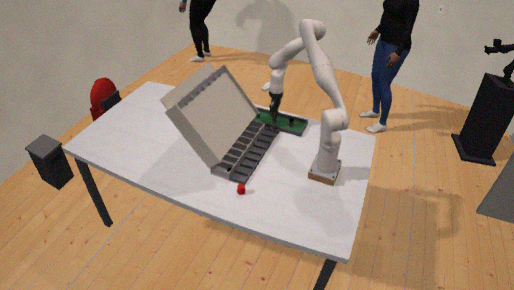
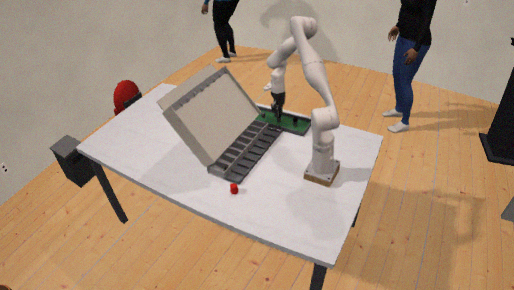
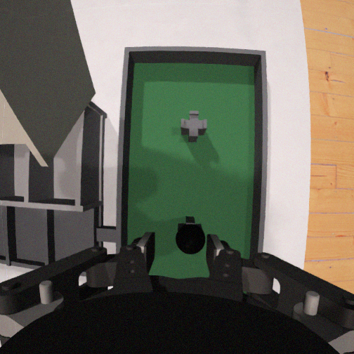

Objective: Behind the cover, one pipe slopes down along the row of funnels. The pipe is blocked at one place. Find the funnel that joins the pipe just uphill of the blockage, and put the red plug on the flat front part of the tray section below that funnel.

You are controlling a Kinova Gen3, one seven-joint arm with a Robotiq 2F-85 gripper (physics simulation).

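Places are measured from the arm's base along level axes (x right, y ahead, z up), in metres.
Where they show: gripper, between the fingertips: (image 1: 274,115) (image 2: 278,114); arm's base, origin of its link: (image 1: 325,166) (image 2: 322,166).
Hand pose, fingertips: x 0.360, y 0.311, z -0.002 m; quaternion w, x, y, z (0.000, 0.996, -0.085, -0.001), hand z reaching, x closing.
Each offset is from my fingertips to the centre of the thing. "pt": to the spot under its first point.
The red plug @[dx -0.564, dy +0.040, dz -0.034 m] (image 1: 241,189) (image 2: 234,189) stands on the table off the near end of the dark sectioned tray @[pt dx -0.278, dy +0.038, dz -0.049 m] (image 1: 256,151) (image 2: 256,151) (image 3: 29,235). The beige cover @[dx -0.269, dy +0.218, dz +0.141 m] (image 1: 215,115) (image 2: 212,115) slopes above the tray and hides the pipe; grey dividers show along its upper edge. The blockage does not show. My gripper (image 1: 274,116) (image 2: 277,116) (image 3: 180,244) points down over the green-floored tray @[pt dx -0.002, dy -0.140, dz -0.050 m] (image 1: 298,126) (image 2: 301,126) (image 3: 122,150) at the far end. Its fingers are partly open, on either side of a black round-topped piece (image 3: 190,239), with gaps visible on both sides.
A grey cross-shaped piece @[pt dx +0.019, dy +0.096, dz -0.032 m] (image 2: 263,115) (image 3: 193,125) stands in the green-floored tray. Another black-topped piece @[dx -0.009, dy -0.098, dz -0.011 m] (image 1: 291,121) (image 2: 295,121) stands there, nearer the arm base (image 1: 325,172) (image 2: 322,173). The cover's dark end (image 3: 42,65) rises beside the green-floored tray.
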